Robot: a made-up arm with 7 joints. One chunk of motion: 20 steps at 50 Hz.
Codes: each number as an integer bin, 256 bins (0 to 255) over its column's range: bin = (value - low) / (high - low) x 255, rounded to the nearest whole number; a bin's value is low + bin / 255 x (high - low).
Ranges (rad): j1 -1.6..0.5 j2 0..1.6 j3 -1.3..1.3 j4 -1.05..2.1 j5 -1.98..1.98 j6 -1.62..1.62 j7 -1.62..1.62
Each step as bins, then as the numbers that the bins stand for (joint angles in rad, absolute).
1 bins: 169 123 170 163 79 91 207
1 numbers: -0.2082 0.7718 0.4333 0.9635 -0.7532 -0.4638 1.0101
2 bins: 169 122 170 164 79 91 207
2 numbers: -0.2082 0.7655 0.4333 0.9759 -0.7532 -0.4638 1.0101
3 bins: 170 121 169 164 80 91 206
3 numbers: -0.2000 0.7592 0.4231 0.9759 -0.7376 -0.4638 0.9974
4 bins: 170 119 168 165 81 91 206
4 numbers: -0.2000 0.7467 0.4129 0.9882 -0.7221 -0.4638 0.9974
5 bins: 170 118 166 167 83 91 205
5 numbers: -0.2000 0.7404 0.3925 1.0129 -0.6911 -0.4638 0.9847
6 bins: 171 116 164 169 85 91 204
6 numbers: -0.1918 0.7278 0.3722 1.0376 -0.6600 -0.4638 0.9720
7 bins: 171 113 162 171 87 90 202
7 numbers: -0.1918 0.7090 0.3518 1.0624 -0.6289 -0.4765 0.9466
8 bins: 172 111 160 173 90 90 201
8 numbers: -0.1835 0.6965 0.3314 1.0871 -0.5824 -0.4765 0.9339
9 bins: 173 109 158 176 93 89 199
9 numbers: -0.1753 0.6839 0.3110 1.1241 -0.5358 -0.4892 0.9085
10 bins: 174 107 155 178 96 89 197
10 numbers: -0.1671 0.6714 0.2804 1.1488 -0.4892 -0.4892 0.8831
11 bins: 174 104 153 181 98 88 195
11 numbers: -0.1671 0.6525 0.2600 1.1859 -0.4581 -0.5019 0.8576
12 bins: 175 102 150 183 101 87 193
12 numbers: -0.1588 0.6400 0.2294 1.2106 -0.4115 -0.5146 0.8322
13 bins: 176 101 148 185 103 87 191
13 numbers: -0.1506 0.6337 0.2090 1.2353 -0.3805 -0.5146 0.8068
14 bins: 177 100 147 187 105 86 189
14 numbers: -0.1424 0.6275 0.1988 1.2600 -0.3494 -0.5273 0.7814
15 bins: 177 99 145 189 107 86 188
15 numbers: -0.1424 0.6212 0.1784 1.2847 -0.3184 -0.5273 0.7687
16 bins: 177 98 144 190 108 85 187
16 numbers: -0.1424 0.6149 0.1682 1.2971 -0.3028 -0.5400 0.7560
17 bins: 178 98 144 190 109 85 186
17 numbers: -0.1341 0.6149 0.1682 1.2971 -0.2873 -0.5400 0.7433
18 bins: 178 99 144 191 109 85 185
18 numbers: -0.1341 0.6212 0.1682 1.3094 -0.2873 -0.5400 0.7306
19 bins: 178 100 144 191 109 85 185
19 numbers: -0.1341 0.6275 0.1682 1.3094 -0.2873 -0.5400 0.7306
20 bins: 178 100 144 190 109 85 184
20 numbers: -0.1341 0.6275 0.1682 1.2971 -0.2873 -0.5400 0.7179
